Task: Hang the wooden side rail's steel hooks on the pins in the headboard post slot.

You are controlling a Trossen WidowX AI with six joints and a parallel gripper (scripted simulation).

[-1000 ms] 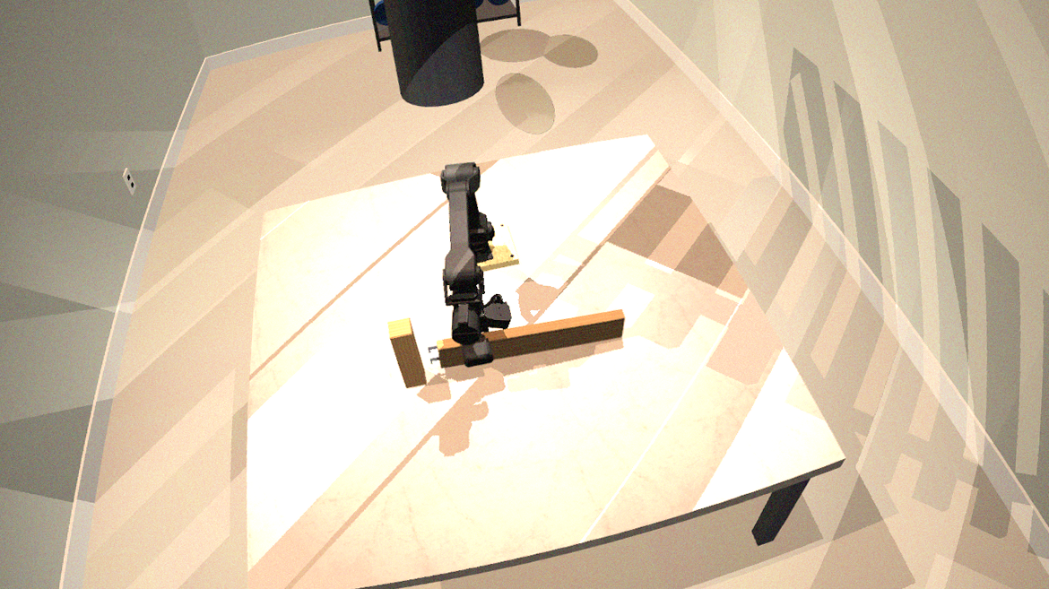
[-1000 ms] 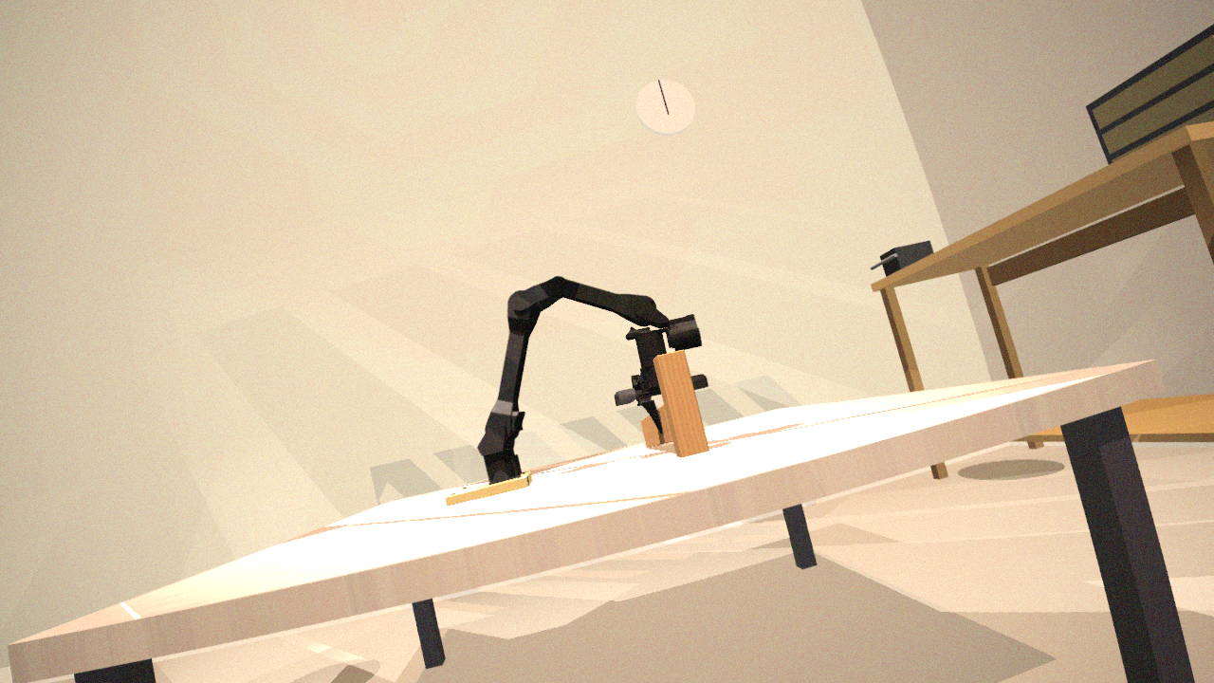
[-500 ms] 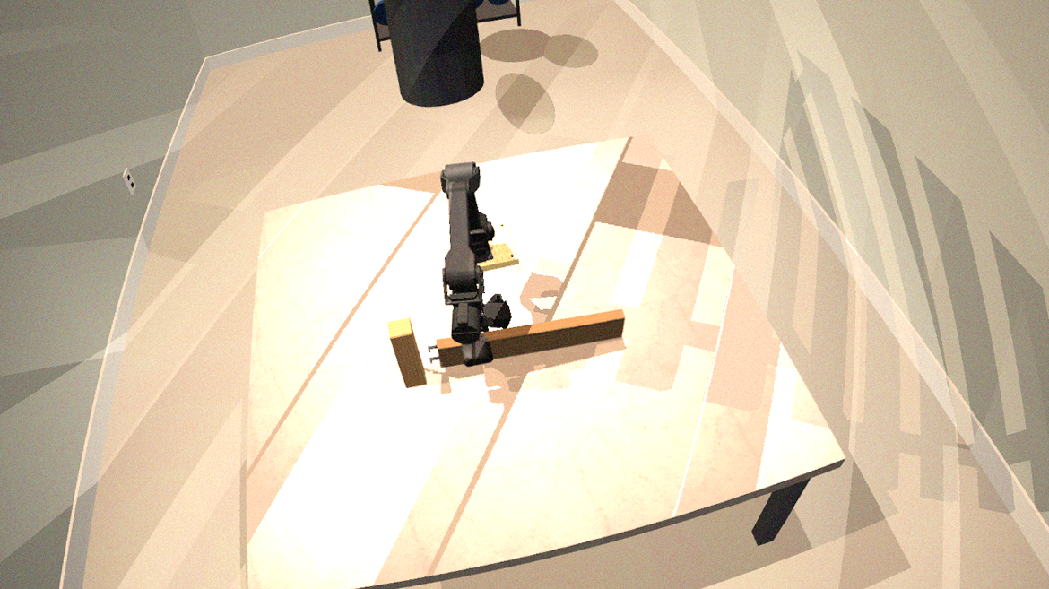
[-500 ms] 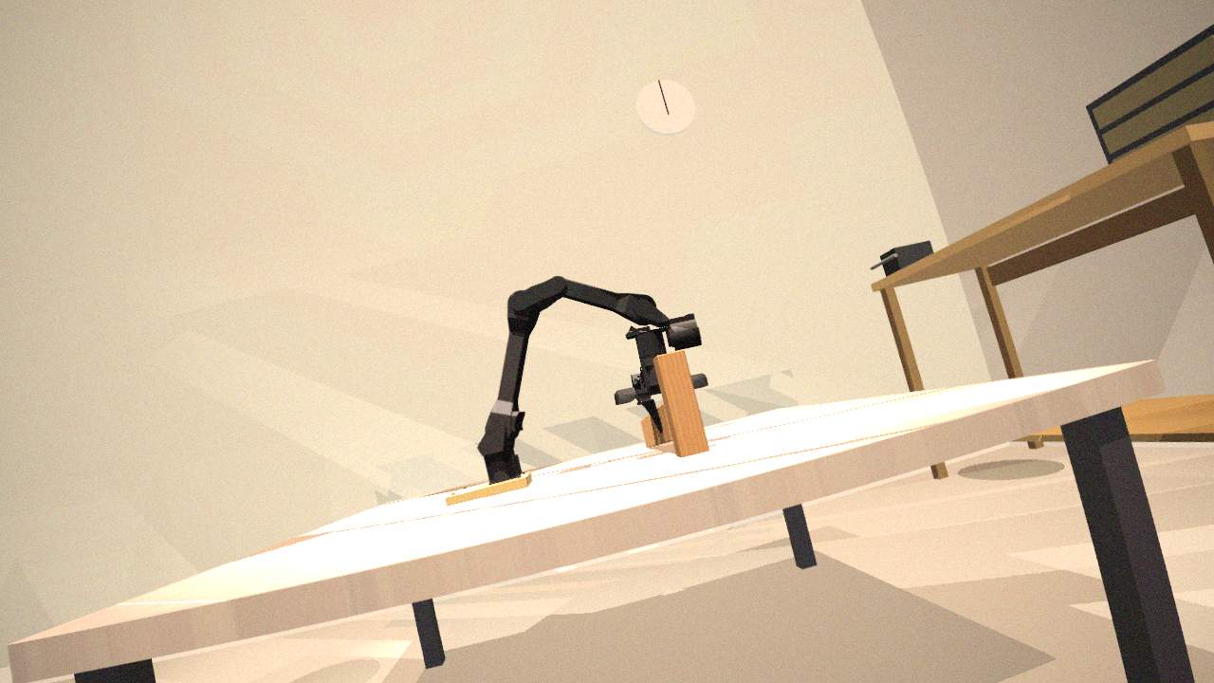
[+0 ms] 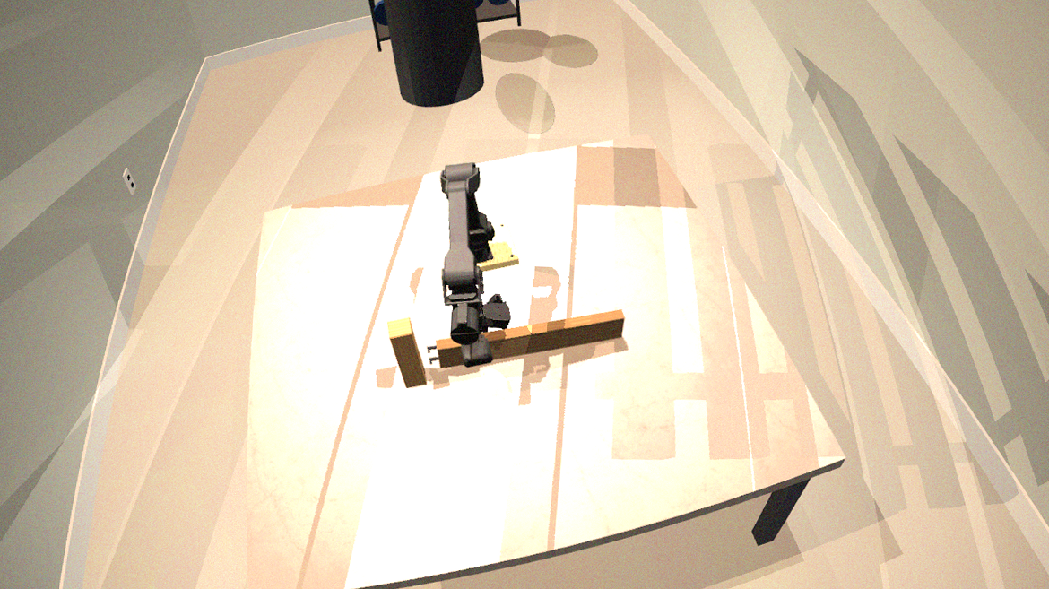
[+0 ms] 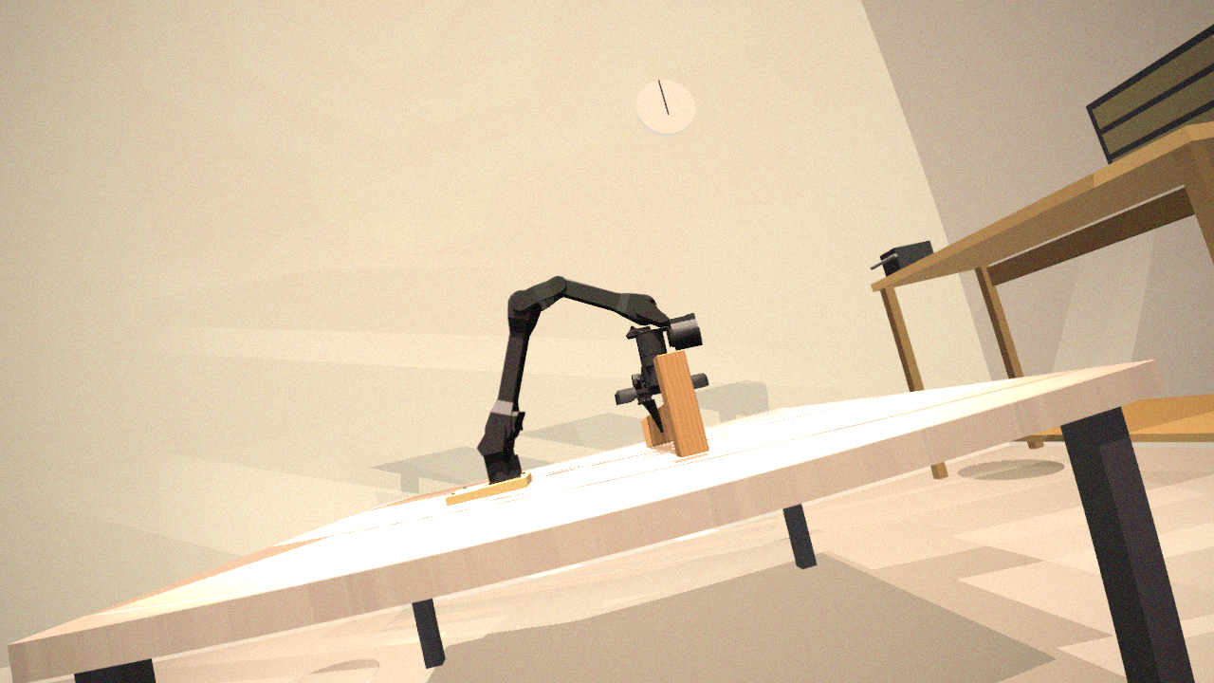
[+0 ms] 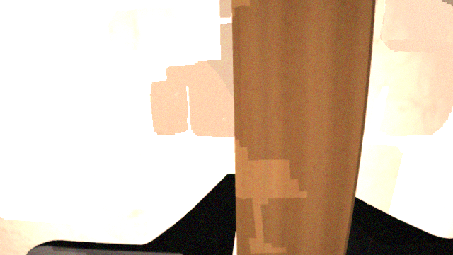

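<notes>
Right now my gripper tip is 15 cm to the left of the headboard post, 4 cm below it and 1 cm past it.
</notes>
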